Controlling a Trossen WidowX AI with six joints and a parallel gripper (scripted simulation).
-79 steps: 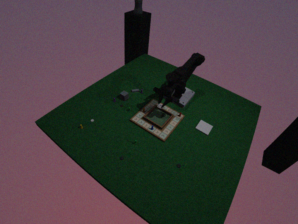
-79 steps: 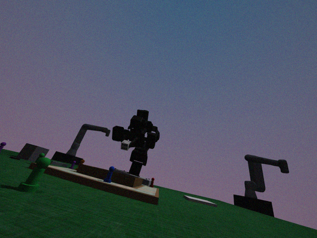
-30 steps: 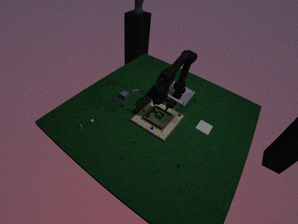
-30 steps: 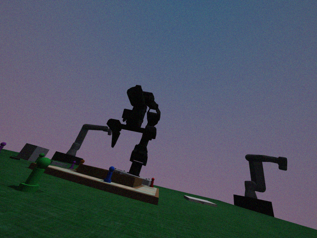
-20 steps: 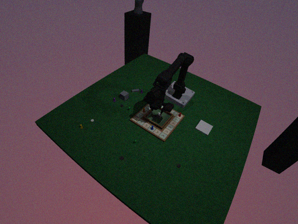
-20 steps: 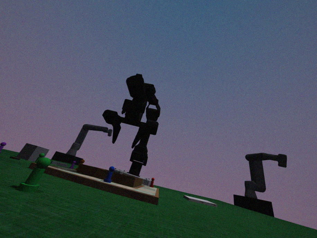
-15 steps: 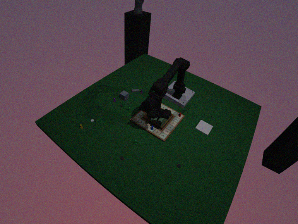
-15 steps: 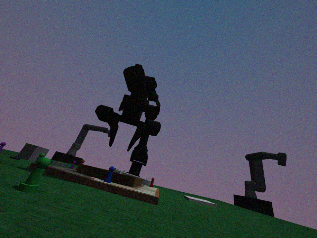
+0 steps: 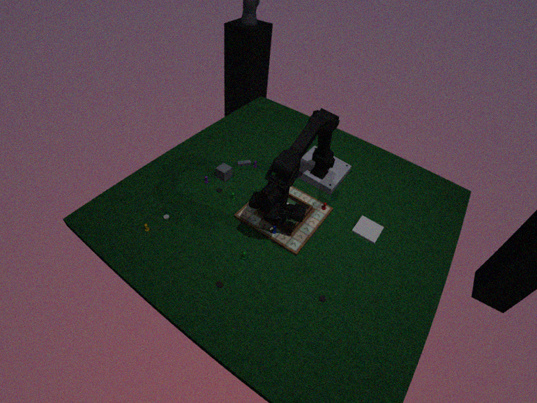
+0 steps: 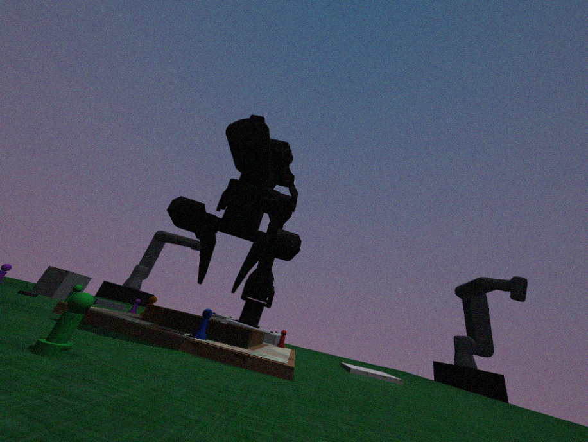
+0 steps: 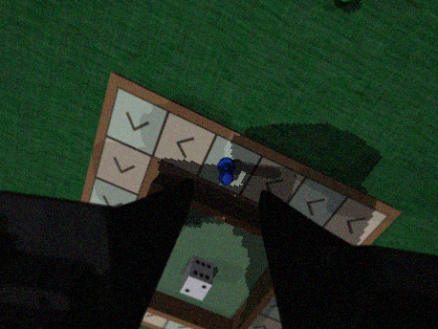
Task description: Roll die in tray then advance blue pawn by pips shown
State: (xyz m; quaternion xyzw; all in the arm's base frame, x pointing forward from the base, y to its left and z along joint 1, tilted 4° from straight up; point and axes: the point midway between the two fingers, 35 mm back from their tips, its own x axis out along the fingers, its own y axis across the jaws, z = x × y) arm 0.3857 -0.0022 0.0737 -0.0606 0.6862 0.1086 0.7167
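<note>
Now: gripper tip 4 cm above the blue pawn. Round my gripper tip: green tray (12 cm behind, 6 cm below, 2 cm to the right); white die (13 cm behind, 5 cm below, 2 cm to the right); orange pawn (13 cm to the right, 11 cm behind, 4 cm below).
</note>
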